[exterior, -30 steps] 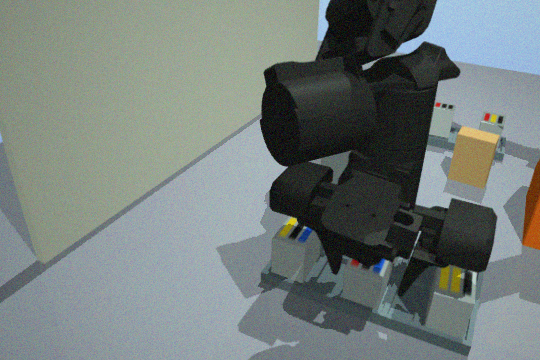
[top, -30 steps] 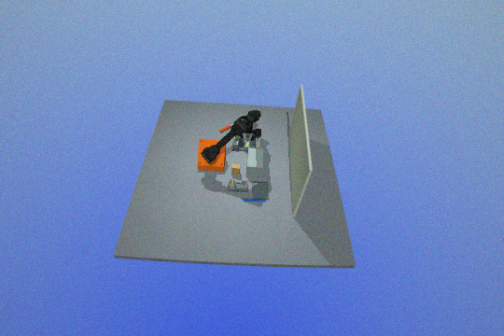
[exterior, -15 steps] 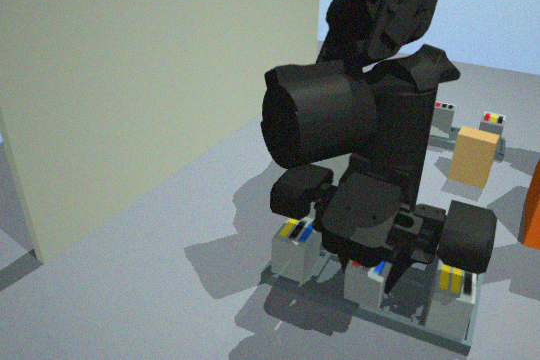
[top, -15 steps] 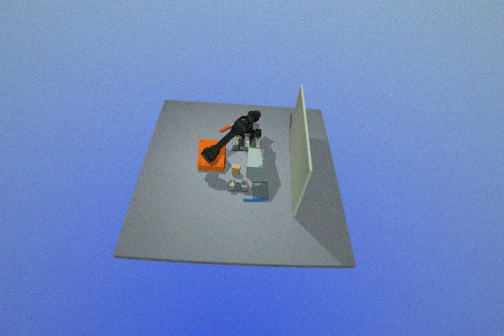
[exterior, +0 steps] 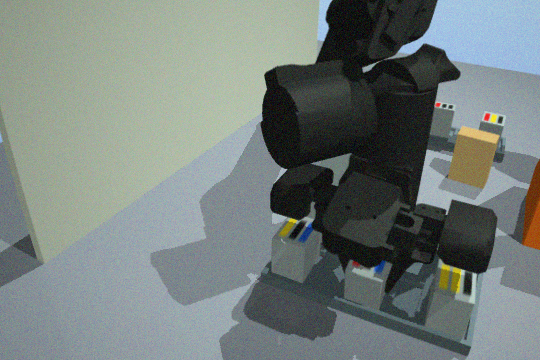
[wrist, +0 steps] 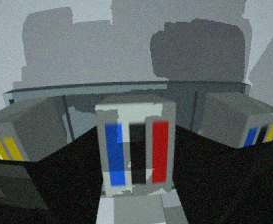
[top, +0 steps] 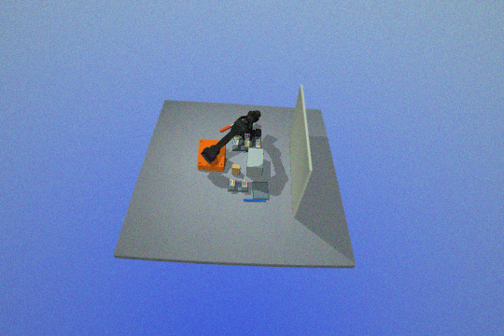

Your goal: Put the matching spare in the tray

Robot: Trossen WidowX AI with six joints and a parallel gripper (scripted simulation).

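Now: gripper tip 30 mm to the left of the rack and 10 mm above it. The rest, counted from my gripper tip: black disc 50 mm behind, 130 mm to the left, 10 mm below; then mounted unit 80 mm ahead, 210 mm to the right, 30 mm above; then brown box 40 mm behind, 290 mm to the right, 20 mm above.
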